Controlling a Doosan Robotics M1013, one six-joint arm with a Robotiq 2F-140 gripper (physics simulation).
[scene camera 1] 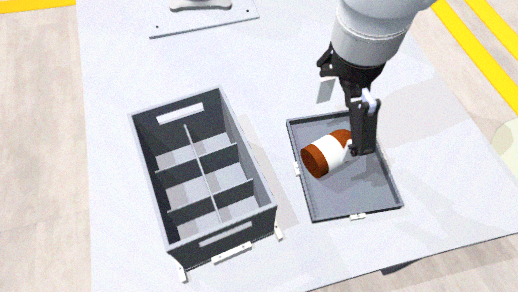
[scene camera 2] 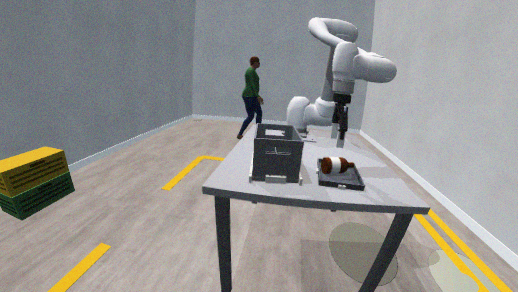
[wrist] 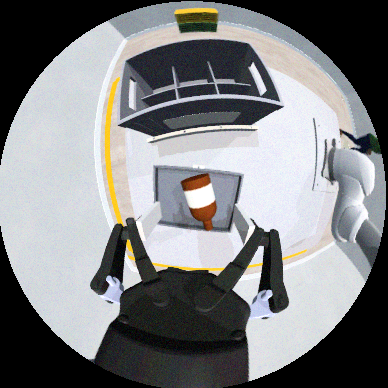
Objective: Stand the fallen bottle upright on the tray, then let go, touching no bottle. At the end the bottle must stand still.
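Places are measured from the arm's base along level axes (x up, y ahead, z left), in centimetres.
Where they show: gripper, between the fingertips: (scene camera 1: 334,128) (scene camera 2: 336,142) (wrist: 196,210); arm's base, origin of its link: (wrist: 329,162).
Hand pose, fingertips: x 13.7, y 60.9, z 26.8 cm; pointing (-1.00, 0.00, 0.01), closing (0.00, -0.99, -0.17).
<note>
Things, the pixels of their top centre, and the offset from my fingertips. Level surfaces: height alone.
- brown bottle with a white label, centre of its top: (scene camera 1: 342,138) (wrist: 201,210) (scene camera 2: 340,157) dx -7.1, dy -1.6, dz +3.3 cm
- dark grey tray, centre of its top: (scene camera 1: 340,158) (wrist: 194,201) (scene camera 2: 339,170) dx -12.5, dy +0.5, dz +3.6 cm
- tall grey crate with dividers, centre of its top: (scene camera 1: 197,156) (wrist: 191,59) (scene camera 2: 277,130) dx +2.5, dy +4.9, dz -25.9 cm
- table, height of its surface: dx -15.0 cm
The brown bottle with a white label (scene camera 1: 327,150) (scene camera 2: 335,165) (wrist: 200,196) lies on its side on the dark grey tray (scene camera 1: 350,202) (scene camera 2: 345,186) (wrist: 172,197). Its base faces the crate side. Its neck points away from the crate and reaches the tray's far rim in the wrist view; in scene camera 1 a finger hides the neck. My gripper (scene camera 1: 337,121) (scene camera 2: 337,137) (wrist: 196,210) is open and empty, pointing down above the bottle's neck end. In the wrist view the fingertips stand on either side of the neck end, apart from the bottle.
A tall grey crate with dividers (scene camera 1: 262,220) (scene camera 2: 277,167) (wrist: 147,121) stands beside the tray on the table (scene camera 1: 120,65) (scene camera 2: 225,182). Small white blocks sit along the crate and tray edges. A person (scene camera 2: 252,90) stands behind the table. Yellow and green boxes (scene camera 2: 37,175) are at the left.
</note>
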